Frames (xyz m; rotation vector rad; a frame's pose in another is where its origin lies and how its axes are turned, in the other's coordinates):
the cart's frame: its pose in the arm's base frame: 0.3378 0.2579 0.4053 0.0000 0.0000 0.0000
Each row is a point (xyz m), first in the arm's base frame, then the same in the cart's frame.
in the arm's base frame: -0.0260 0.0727 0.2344
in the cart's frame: -0.3638 -0.1852 -0.1709
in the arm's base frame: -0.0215 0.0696 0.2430
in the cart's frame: -0.3593 -0.1883 -0.1623
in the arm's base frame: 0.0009 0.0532 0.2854
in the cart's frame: -0.3369 -0.2047 -0.1199
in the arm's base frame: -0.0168 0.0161 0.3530
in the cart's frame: -0.3546 -0.2418 -0.0523
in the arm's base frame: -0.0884 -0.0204 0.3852
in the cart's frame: -0.4262 -0.2783 -0.0201
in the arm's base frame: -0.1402 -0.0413 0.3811
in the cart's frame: -0.4780 -0.2992 -0.0242
